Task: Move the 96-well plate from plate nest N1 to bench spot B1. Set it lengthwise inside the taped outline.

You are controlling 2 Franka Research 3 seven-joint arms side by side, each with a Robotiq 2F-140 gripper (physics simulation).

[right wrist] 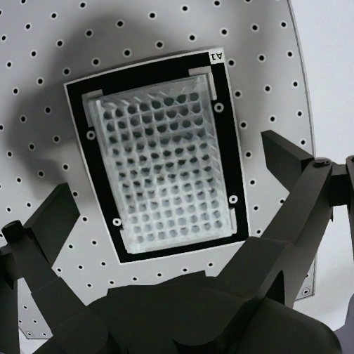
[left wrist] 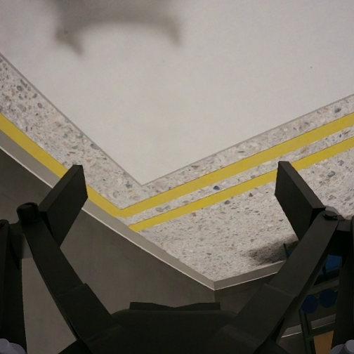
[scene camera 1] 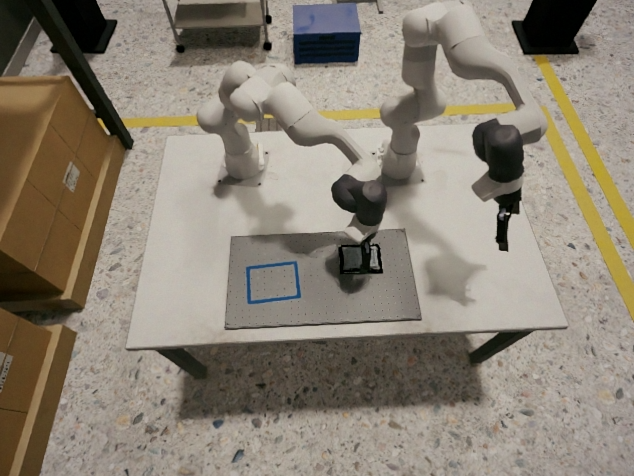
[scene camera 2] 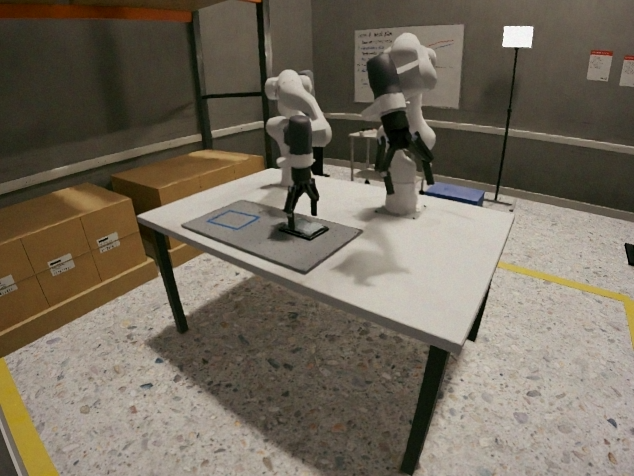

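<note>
The clear 96-well plate (scene camera 1: pixel 351 259) (scene camera 2: pixel 311 226) (right wrist: pixel 162 165) sits in the black nest (scene camera 1: pixel 360 272) (scene camera 2: pixel 307 237) (right wrist: pixel 103 175), whose corner label reads A1. My right gripper (scene camera 1: pixel 366 258) (scene camera 2: pixel 302 219) (right wrist: pixel 165 174) is open and empty, pointing down over the plate. In the right wrist view its fingers stand apart, one beyond each long side of the plate. The blue taped outline (scene camera 1: pixel 247 284) (scene camera 2: pixel 244 213) lies on the grey board, to the picture's left of the nest. My left gripper (scene camera 1: pixel 502 238) (scene camera 2: pixel 409 187) (left wrist: pixel 179 179) is open and empty, high over the table's right side.
The grey perforated board (scene camera 1: pixel 327 307) (scene camera 2: pixel 302 261) (right wrist: pixel 30 100) lies on the white table (scene camera 1: pixel 189 215) (scene camera 2: pixel 435 286). The left arm's wrist hangs near the table's right edge in scene camera 1. Cardboard boxes (scene camera 1: pixel 40 179) (scene camera 2: pixel 66 235) stand on the floor beyond the table's left edge.
</note>
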